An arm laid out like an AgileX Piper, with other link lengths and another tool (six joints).
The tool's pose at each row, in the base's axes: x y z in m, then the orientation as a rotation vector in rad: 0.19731, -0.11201, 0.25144, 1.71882, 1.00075, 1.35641; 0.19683, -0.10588, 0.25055, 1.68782, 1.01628, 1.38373; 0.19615, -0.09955, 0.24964, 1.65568, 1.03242, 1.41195; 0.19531, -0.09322, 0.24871, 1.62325, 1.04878, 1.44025; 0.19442, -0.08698, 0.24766, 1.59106, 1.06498, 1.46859; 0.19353, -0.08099, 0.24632, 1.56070, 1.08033, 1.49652; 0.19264, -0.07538, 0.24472, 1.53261, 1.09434, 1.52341
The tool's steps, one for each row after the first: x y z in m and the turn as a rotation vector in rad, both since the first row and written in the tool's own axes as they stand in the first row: 0.00504, -0.00356, -0.00073, -0.01045, 0.03112, -0.00970; 0.01022, -0.00726, -0.00167, -0.02082, 0.06358, -0.01948; 0.01536, -0.01099, -0.00276, -0.03078, 0.09649, -0.02909; 0.02037, -0.01480, -0.00387, -0.04024, 0.12955, -0.03814; 0.02504, -0.01876, -0.00491, -0.04865, 0.16180, -0.04571; 0.02925, -0.02277, -0.00588, -0.05614, 0.19244, -0.05178
